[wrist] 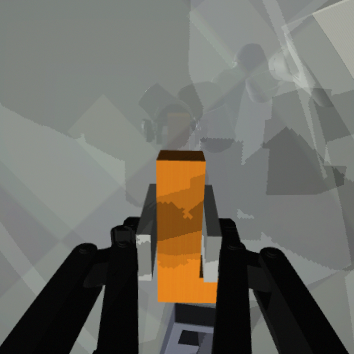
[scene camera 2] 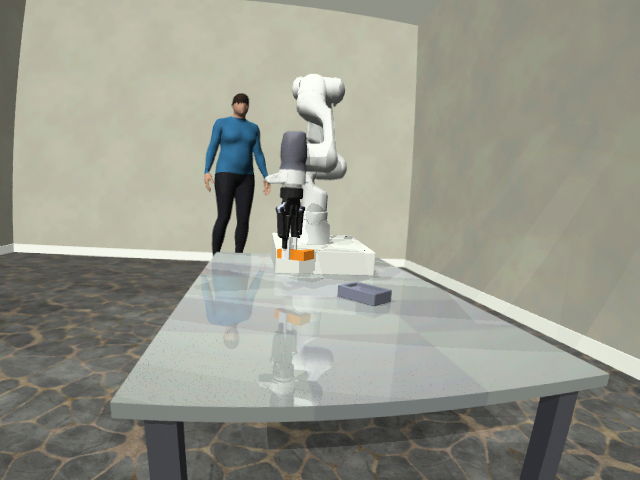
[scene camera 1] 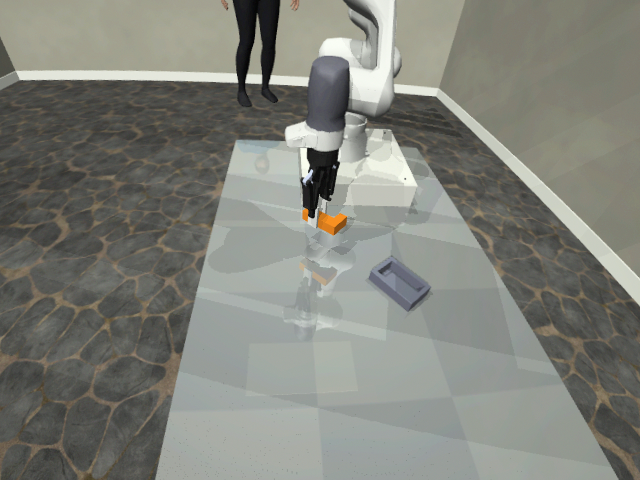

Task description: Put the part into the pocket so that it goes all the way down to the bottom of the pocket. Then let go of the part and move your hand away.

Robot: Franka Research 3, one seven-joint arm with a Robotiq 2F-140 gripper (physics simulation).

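Observation:
An orange L-shaped part (scene camera 1: 332, 223) (scene camera 2: 302, 254) (wrist: 180, 225) is held level above the table. My gripper (scene camera 1: 317, 214) (scene camera 2: 290, 250) (wrist: 179, 202) is shut on the long leg of the part, one finger pad on each side. In the wrist view the short leg points right at the bottom, partly hidden by the right finger. The grey-blue block with the pocket (scene camera 1: 399, 302) (scene camera 2: 356, 295) lies on the table, to the right of the part and nearer the camera in both scene views. A piece of the block (wrist: 171, 345) shows at the bottom of the wrist view.
The glossy grey table (scene camera 1: 289, 423) (scene camera 2: 330, 377) reflects the arm and the part. The white robot base (scene camera 1: 379, 193) (scene camera 2: 346, 264) stands at the back of the table, behind the gripper. A person (scene camera 1: 256, 46) (scene camera 2: 237, 149) stands on the floor beyond the table.

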